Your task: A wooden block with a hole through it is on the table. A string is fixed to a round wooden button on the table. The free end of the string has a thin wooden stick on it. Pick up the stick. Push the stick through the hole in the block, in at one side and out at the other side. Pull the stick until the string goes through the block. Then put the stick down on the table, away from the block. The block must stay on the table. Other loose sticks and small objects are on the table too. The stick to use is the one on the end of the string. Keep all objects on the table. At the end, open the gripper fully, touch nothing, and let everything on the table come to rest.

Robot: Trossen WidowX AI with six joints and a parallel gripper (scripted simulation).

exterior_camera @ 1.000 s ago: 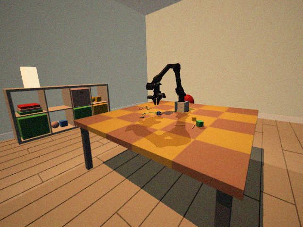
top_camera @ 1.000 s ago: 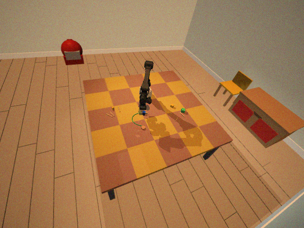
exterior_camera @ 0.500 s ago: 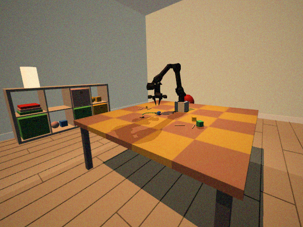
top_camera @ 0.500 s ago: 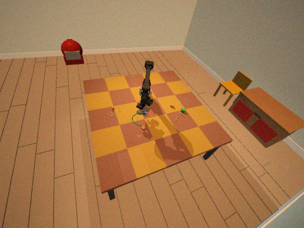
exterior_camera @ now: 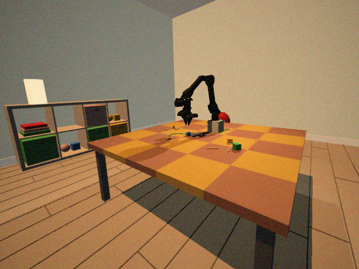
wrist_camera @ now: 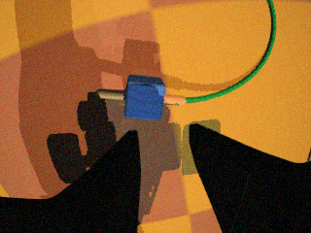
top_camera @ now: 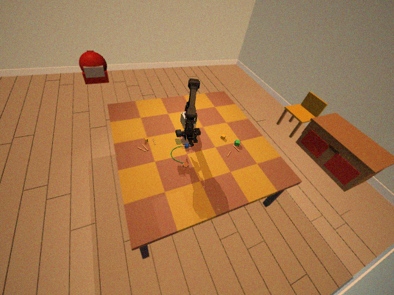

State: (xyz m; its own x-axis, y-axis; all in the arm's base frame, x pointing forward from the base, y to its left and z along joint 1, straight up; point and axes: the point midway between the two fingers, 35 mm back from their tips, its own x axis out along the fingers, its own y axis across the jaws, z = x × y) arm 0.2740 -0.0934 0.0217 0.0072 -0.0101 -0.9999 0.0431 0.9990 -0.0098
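The blue cube lies 10 mm to the left of my gripper tip and 80 mm below it. From my gripper tip the other things lie so: round wooden button (170 mm ahead, 50 mm to the right, 80 mm below); then thin wooden stick (10 mm behind, 10 mm to the right, 80 mm below); then yellow cube (40 mm behind, 360 mm to the left, 80 mm below).
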